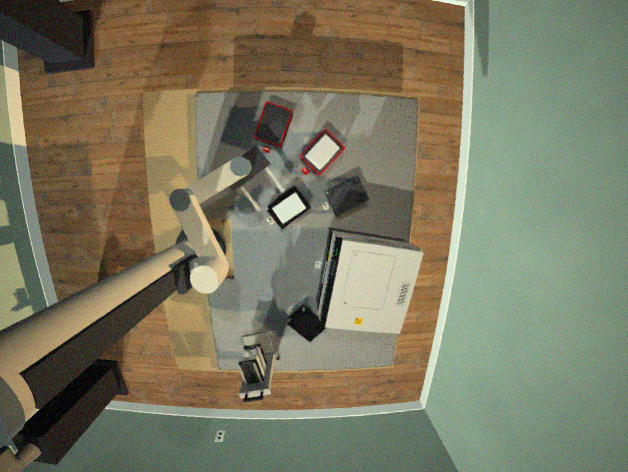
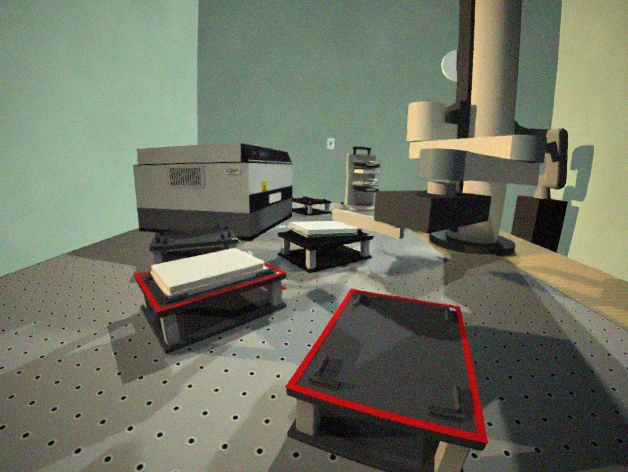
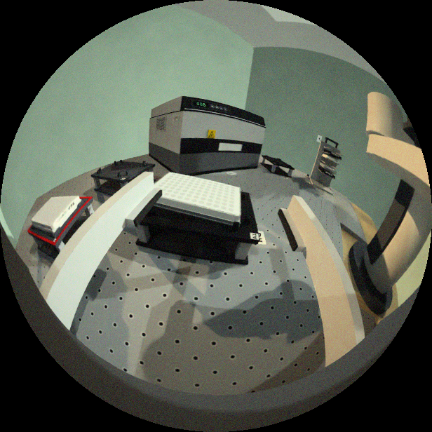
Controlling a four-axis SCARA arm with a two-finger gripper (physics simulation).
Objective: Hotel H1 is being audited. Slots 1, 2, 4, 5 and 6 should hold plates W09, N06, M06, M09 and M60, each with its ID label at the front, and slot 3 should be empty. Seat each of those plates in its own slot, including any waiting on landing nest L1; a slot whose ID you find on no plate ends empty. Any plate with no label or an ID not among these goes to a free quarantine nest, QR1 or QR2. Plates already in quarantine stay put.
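Observation:
My gripper is open and empty. Its fingertips are near the RG nest, which bears a white well plate. Hotel H1 stands far off with several plates; their IDs are too small to read. Landing nest L1 bears no plate. Red-rimmed QR1 holds a white plate with an unclear label. Red-rimmed QR2 is empty.
A big grey and white machine stands beyond L1. Another black nest without a plate is beside it, towards the hotel. The arm's column rises from the yellowish strip at the table's side.

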